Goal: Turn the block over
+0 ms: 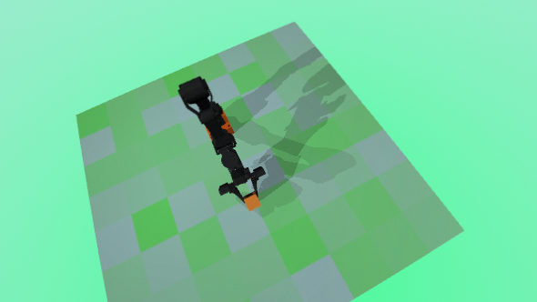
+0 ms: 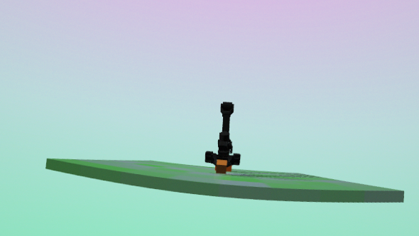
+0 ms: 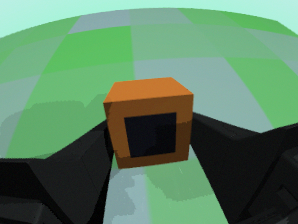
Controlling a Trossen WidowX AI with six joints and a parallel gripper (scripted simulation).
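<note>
Now: the orange block 10 mm behind my gripper tip.
</note>
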